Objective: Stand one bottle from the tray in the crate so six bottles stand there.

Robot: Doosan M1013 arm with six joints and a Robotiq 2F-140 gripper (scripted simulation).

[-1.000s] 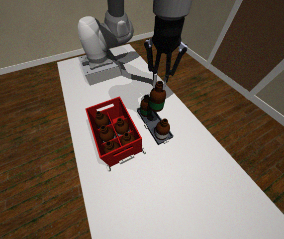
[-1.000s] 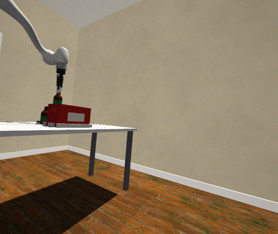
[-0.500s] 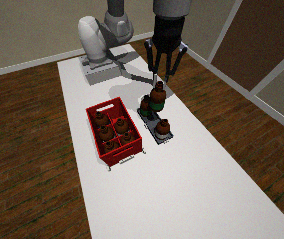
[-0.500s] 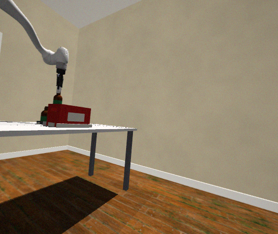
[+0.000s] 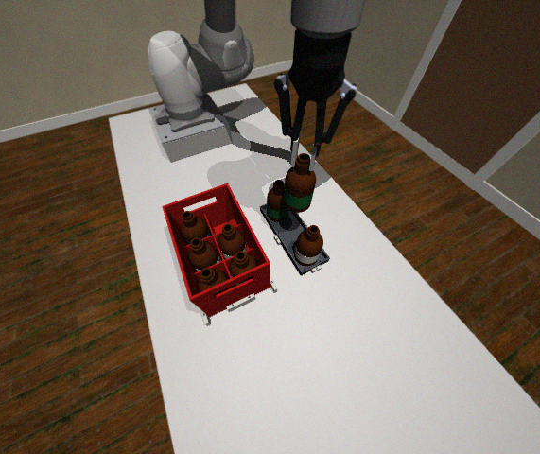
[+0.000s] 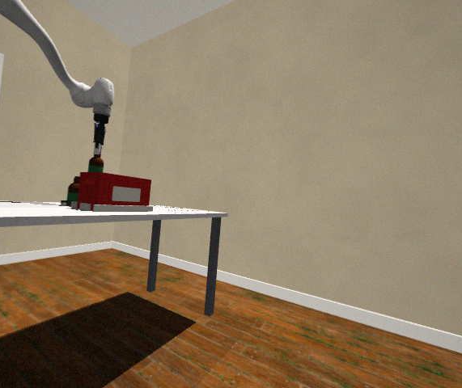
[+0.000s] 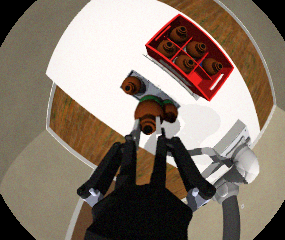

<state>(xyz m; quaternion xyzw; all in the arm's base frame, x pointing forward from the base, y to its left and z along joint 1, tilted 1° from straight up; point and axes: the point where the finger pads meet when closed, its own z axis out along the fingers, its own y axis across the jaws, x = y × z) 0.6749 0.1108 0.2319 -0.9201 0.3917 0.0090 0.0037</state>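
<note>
Right now the bottle is 9 cm below my hand. Round my hand: red crate: 25 cm below, 24 cm to the right, 2 cm behind; dark tray: 32 cm below.
</note>
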